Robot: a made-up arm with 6 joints.
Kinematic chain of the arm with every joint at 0, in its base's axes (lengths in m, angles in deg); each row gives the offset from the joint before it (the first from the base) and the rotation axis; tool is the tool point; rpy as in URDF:
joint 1: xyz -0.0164 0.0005 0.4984 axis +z
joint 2: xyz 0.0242 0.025 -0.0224 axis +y
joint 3: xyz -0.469 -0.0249 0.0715 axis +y
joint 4: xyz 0.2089 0.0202 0.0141 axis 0.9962 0 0.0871
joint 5: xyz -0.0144 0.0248 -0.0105 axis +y
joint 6: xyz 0.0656 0.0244 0.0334 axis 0.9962 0 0.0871
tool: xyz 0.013 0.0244 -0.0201 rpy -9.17 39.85 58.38
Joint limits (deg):
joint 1: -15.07..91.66
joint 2: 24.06..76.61
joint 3: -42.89..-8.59
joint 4: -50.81..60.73
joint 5: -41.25..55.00
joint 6: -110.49..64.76
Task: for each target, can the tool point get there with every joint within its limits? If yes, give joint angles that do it. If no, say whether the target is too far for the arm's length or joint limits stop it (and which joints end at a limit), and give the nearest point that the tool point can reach.
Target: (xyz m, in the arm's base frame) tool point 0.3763 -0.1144 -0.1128
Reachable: no: joint limits stop it (at a limit: joint 1, joint 2, joint 3, joint 4, joint 5) | nearest point -0.0213 -0.1549 0.5852 | short by 0.804 m
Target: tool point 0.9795 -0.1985 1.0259
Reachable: no: too far | nearest point 0.2498 -0.0297 0.8811 | short by 0.763 m
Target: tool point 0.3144 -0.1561 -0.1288
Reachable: no: joint limits stop it (at a limit: joint 1, joint 2, joint 3, joint 4, joint 5) | nearest point -0.0232 -0.1537 0.5843 | short by 0.789 m
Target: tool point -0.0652 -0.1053 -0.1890
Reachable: no: joint limits stop it (at a limit: joint 2, joint 3, joint 4, joint 5) | nearest point -0.0768 -0.1304 0.5814 | short by 0.771 m
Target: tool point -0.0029 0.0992 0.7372
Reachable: yes | joints 6.36 56.24 -13.65 35.93 28.35 -33.25
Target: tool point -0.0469 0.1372 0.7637
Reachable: yes | joints 57.99 63.64 -21.78 12.23 10.28 11.03
